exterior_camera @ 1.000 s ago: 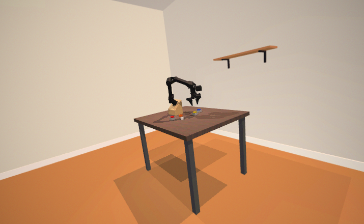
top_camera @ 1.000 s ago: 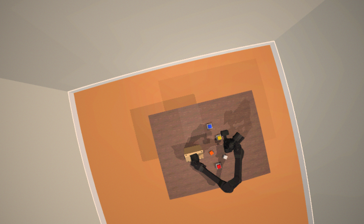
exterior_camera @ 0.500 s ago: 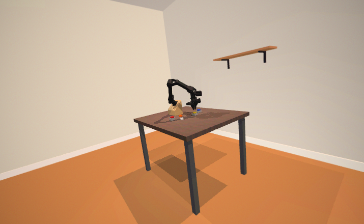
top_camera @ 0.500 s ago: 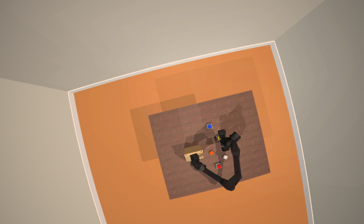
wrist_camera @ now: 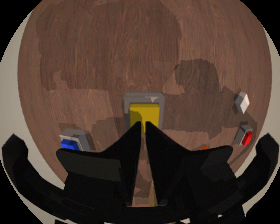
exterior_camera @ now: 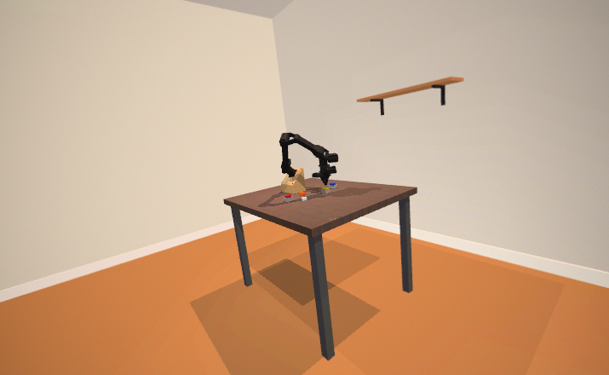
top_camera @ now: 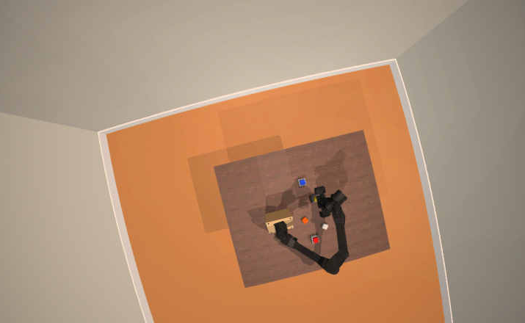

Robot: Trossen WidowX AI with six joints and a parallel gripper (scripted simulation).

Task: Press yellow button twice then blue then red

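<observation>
The yellow button is 20 mm below my gripper tip. From my gripper tip the other things lie so: orange block: 130 mm behind, 120 mm to the right, 50 mm below; then white block: 20 mm behind, 210 mm to the right, 50 mm below; then blue button: 50 mm behind, 140 mm to the left, 20 mm below.
</observation>
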